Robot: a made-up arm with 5 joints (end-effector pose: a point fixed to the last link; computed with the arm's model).
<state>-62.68 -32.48 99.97 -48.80 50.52</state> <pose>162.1 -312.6 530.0 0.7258 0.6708 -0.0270 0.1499</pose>
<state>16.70 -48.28 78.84 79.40 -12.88</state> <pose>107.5 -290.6 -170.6 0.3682 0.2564 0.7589 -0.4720</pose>
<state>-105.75 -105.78 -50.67 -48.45 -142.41</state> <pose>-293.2 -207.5 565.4 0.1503 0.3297 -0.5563 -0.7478</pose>
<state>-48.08 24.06 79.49 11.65 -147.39</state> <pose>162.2 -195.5 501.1 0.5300 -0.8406 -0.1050 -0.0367</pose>
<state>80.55 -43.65 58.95 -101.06 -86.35</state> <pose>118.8 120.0 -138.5 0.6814 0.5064 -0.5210 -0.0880</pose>
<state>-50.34 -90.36 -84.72 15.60 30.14</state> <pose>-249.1 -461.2 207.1 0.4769 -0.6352 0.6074 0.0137</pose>
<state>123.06 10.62 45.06 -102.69 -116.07</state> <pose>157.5 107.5 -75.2 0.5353 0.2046 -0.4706 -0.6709</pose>
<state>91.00 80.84 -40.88 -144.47 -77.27</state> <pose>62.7 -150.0 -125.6 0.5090 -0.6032 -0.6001 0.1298</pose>
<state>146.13 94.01 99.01 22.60 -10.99</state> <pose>-176.5 194.5 -262.8 0.3488 -0.7317 0.5218 0.2659</pose>
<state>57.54 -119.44 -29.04 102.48 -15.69</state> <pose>-281.5 38.9 -236.8 0.7042 -0.5134 0.4871 0.0567</pose>
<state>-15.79 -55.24 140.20 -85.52 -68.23</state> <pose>80.0 -503.9 99.4 0.8655 0.1878 -0.3526 -0.3022</pose>
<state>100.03 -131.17 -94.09 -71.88 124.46</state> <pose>-415.7 203.6 -109.2 0.0486 0.1961 -0.8137 -0.5451</pose>
